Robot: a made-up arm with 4 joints. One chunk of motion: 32 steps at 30 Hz.
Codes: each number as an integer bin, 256 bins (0 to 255) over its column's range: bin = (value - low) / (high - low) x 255, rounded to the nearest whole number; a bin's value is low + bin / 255 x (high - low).
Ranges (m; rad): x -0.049..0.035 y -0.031..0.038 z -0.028..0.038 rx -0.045..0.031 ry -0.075..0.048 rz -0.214..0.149
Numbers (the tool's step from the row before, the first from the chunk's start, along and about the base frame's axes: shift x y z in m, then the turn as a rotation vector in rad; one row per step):
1: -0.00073 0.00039 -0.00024 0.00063 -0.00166 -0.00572
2: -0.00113 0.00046 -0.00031 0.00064 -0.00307 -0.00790
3: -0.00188 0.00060 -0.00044 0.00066 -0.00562 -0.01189
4: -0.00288 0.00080 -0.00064 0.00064 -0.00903 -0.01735
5: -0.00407 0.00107 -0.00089 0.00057 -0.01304 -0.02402
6: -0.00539 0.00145 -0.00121 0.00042 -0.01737 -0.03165
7: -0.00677 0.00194 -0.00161 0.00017 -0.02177 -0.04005
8: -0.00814 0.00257 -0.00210 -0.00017 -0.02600 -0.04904
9: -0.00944 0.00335 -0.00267 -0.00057 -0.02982 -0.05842
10: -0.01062 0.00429 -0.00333 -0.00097 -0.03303 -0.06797
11: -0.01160 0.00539 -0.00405 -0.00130 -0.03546 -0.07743
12: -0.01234 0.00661 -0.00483 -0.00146 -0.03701 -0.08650
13: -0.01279 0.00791 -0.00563 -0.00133 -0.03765 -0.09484
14: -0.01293 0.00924 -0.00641 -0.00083 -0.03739 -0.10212
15: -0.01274 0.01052 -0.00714 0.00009 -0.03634 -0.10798
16: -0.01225 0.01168 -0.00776 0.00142 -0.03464 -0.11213
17: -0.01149 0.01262 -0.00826 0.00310 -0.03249 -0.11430
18: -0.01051 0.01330 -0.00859 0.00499 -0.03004 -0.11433
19: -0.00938 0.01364 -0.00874 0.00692 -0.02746 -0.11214
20: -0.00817 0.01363 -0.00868 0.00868 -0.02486 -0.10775
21: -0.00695 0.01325 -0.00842 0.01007 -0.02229 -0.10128
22: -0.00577 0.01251 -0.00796 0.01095 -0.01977 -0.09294
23: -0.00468 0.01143 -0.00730 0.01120 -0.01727 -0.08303
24: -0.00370 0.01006 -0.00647 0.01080 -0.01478 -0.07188
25: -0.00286 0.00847 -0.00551 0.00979 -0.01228 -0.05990
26: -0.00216 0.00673 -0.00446 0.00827 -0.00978 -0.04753
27: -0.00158 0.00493 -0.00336 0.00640 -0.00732 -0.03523
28: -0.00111 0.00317 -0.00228 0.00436 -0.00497 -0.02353
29: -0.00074 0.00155 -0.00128 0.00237 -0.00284 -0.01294
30: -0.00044 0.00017 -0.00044 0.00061 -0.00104 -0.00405
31: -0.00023 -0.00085 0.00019 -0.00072 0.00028 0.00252
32: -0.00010 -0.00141 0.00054 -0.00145 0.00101 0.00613
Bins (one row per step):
1: 147 116 107 153 152 146
2: 145 116 107 153 149 145
3: 143 117 106 153 144 142
4: 140 118 106 153 137 138
5: 136 119 105 153 128 133
6: 132 120 104 152 119 128
7: 128 122 102 152 110 122
8: 124 124 100 150 102 116
9: 120 127 98 149 94 109
10: 117 130 95 148 87 103
11: 114 134 93 147 82 96
12: 111 139 90 146 79 90
13: 110 144 86 147 77 84
14: 109 149 83 148 78 79
15: 110 153 81 151 80 74
16: 112 158 78 156 84 72
17: 114 161 76 161 88 70
18: 117 164 75 168 93 70
19: 120 165 74 174 99 72
20: 124 165 75 180 104 75
21: 128 164 76 185 109 79
22: 131 161 77 188 115 85
23: 135 157 80 189 120 92
24: 138 152 83 187 125 100
25: 140 146 87 184 130 108
26: 142 139 91 179 135 117
27: 144 133 95 172 140 126
28: 145 126 99 166 145 134
29: 147 120 103 159 150 141
30: 147 115 106 153 153 147
31: 148 111 109 149 156 152
32: 148 109 110 146 158 155

